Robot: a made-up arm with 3 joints. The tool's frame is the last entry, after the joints. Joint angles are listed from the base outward.
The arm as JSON. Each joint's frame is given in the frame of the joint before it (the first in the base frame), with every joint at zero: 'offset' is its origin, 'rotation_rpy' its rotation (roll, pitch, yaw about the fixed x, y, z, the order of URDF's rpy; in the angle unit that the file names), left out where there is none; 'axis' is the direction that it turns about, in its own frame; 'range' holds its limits. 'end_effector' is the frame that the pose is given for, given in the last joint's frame.
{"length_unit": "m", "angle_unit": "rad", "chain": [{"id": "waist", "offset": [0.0, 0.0, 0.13], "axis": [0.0, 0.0, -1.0], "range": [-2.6, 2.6]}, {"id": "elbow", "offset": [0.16, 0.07, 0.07], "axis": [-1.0, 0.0, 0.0], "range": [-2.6, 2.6]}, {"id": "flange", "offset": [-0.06, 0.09, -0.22], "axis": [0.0, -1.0, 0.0], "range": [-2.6, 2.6]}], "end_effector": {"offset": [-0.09, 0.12, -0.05]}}
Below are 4 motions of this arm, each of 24 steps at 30 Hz.
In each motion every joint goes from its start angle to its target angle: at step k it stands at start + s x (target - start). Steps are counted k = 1, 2, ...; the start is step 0. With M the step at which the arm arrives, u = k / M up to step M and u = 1 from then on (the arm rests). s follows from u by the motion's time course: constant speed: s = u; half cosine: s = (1 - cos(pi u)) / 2; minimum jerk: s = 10 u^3 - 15 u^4 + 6 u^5.
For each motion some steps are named. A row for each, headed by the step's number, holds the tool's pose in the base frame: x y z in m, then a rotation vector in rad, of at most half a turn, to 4 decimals.
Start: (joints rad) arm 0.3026 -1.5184 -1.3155
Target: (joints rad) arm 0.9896 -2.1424 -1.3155
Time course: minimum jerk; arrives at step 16
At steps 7, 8, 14, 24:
7: 0.1177 0.1312 0.4334 1.5985 0.4701 0.7161
8: 0.1175 0.1078 0.4403 1.6457 0.3560 0.7070
14: 0.0836 0.0214 0.4553 1.7473 -0.1507 0.6812
24: 0.0817 0.0191 0.4554 1.7479 -0.1680 0.6807

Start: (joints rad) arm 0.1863 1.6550 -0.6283
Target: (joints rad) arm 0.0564 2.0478 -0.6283
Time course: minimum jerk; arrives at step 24
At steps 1, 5, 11, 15, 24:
1: -0.0308 -0.1515 0.0083 -1.5589 0.6285 -0.6586
5: -0.0304 -0.1564 0.0140 -1.5854 0.6191 -0.6589
11: -0.0262 -0.1812 0.0479 -1.7328 0.5607 -0.6626
15: -0.0205 -0.1983 0.0790 -1.8551 0.5039 -0.6682
24: -0.0141 -0.2103 0.1087 -1.9640 0.4464 -0.6756

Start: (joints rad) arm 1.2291 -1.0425 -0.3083
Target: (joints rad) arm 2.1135 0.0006 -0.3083
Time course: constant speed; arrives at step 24
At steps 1, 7, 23, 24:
1: 0.3677 0.1167 0.2466 1.0109 -0.3754 -0.9944
7: 0.3856 0.0333 0.1636 0.7956 -0.3009 -1.2908
23: 0.2542 -0.1398 -0.0311 0.3452 0.1441 -2.0505
24: 0.2401 -0.1437 -0.0405 0.3250 0.1843 -2.0939

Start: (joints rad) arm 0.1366 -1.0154 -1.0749
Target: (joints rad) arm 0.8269 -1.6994 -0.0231
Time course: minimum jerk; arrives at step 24
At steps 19, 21, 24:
19: 0.2248 0.2179 0.4313 1.5793 -0.5754 -0.5177
21: 0.2312 0.2065 0.4398 1.5923 -0.6548 -0.5753
24: 0.2332 0.2026 0.4426 1.5962 -0.6811 -0.5945

